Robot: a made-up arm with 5 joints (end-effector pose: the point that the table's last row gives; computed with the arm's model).
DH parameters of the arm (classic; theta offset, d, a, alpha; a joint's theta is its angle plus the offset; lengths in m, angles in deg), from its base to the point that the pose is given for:
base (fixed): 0 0.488 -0.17 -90
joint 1: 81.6 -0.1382 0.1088 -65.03
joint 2: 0 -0.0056 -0.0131 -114.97
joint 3: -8.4 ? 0.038 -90
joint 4: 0 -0.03 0.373 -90
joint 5: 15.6 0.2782 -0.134 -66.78
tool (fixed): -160.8 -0.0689 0 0
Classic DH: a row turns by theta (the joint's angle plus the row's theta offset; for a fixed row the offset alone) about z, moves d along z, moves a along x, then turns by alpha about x.
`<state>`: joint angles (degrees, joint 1 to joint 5).
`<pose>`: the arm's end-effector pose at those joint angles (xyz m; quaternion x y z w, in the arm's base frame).
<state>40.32 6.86 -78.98 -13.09 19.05</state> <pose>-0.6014 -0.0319 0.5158 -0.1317 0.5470 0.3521 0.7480</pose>
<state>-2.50 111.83 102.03 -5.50 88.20</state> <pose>0.2869 -0.3219 0.0813 -0.7901 -0.1287 0.4394 0.4075</pose>
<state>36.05 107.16 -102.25 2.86 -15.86</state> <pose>-0.4997 0.0398 0.4297 -0.7107 0.6429 0.1821 0.2201</pose>
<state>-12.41 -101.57 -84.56 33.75 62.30</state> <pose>-0.5222 0.0547 0.5081 0.5055 0.0308 0.6117 0.6078</pose>
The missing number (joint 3, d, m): 0.0574
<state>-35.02 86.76 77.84 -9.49 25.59</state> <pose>0.3106 -0.2764 0.3857 -0.7269 -0.6062 0.2607 0.1902</pose>
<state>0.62 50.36 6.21 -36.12 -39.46</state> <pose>-0.2732 -0.3725 0.1408 -0.5461 -0.5675 0.4947 0.3674</pose>
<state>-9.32 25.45 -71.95 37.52 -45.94</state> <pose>-0.1830 0.1362 0.3114 -0.4415 -0.2954 -0.2239 0.8171</pose>
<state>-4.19 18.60 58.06 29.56 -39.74</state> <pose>-0.0577 0.0956 0.2357 -0.0072 -0.9697 -0.1558 0.1882</pose>
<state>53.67 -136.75 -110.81 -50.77 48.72</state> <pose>-0.6615 0.1603 0.3302 0.3566 -0.2475 0.5789 0.6902</pose>
